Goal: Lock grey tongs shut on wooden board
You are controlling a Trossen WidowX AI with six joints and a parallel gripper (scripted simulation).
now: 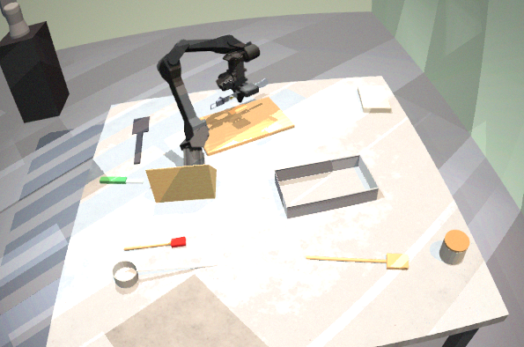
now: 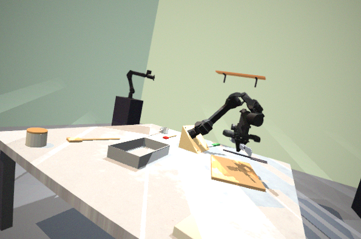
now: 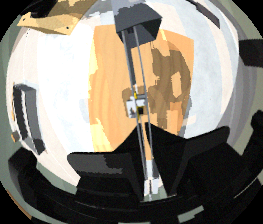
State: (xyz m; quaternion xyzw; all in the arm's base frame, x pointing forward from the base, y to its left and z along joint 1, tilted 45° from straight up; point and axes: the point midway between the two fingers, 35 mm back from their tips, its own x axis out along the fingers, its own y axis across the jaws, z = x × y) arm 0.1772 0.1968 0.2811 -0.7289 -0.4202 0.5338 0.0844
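Right now my gripper tip is 10 mm past the wooden board and 100 mm above it. Also, from my gripper tip: black spatula: 430 mm behind, 30 mm to the left, 110 mm below; then green-handled tool: 460 mm behind, 240 mm to the right, 100 mm below; then grey roasting tin: 230 mm ahead, 430 mm to the right, 80 mm below.
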